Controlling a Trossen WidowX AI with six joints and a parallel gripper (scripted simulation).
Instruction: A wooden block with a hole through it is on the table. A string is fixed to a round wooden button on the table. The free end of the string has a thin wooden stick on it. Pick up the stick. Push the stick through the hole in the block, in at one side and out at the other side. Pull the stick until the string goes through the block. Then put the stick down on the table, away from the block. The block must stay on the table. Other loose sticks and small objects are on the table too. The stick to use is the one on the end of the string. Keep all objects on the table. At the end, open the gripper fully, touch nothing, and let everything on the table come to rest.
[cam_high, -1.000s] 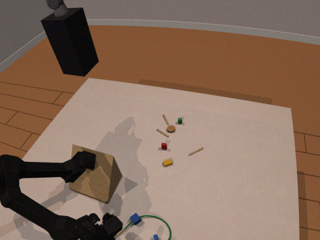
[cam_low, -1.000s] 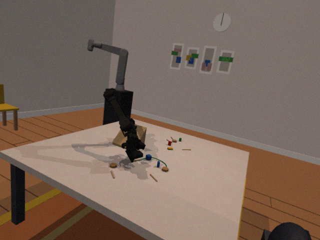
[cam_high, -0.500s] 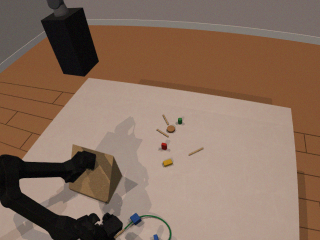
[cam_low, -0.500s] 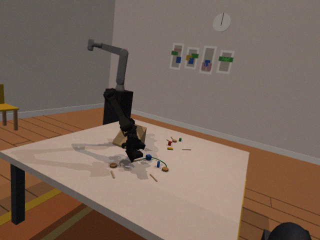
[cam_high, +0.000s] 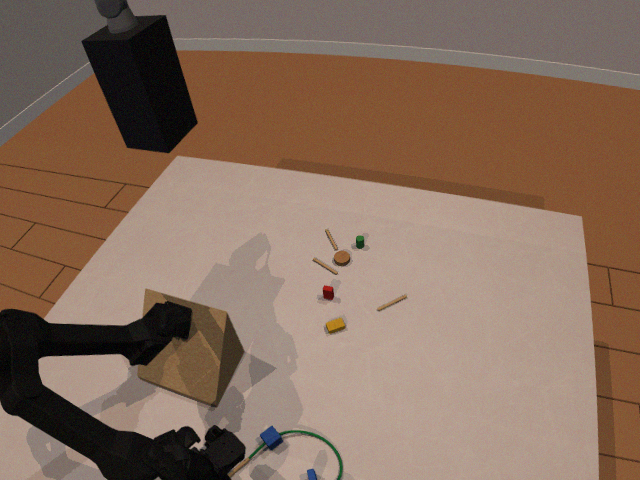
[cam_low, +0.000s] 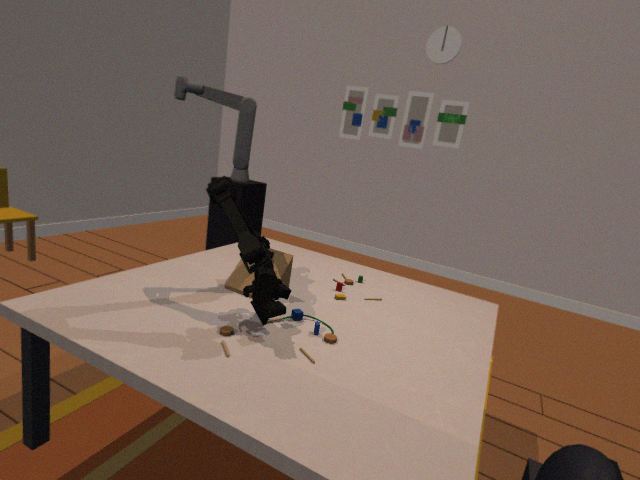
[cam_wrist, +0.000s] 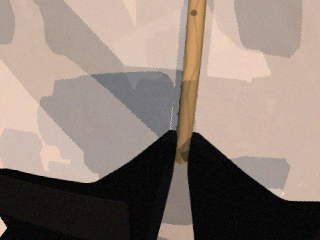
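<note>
My gripper tip is now 20 mm short of the thin wooden stick, 40 mm to the right of it and 10 mm below it. From my gripper tip the other things lie so: yellow block 90 mm ahead, 390 mm to the left, 10 mm above; then round wooden button 210 mm ahead, 60 mm to the left, 10 mm above; then blue cube 60 mm ahead, 110 mm to the left, 10 mm above.
</note>
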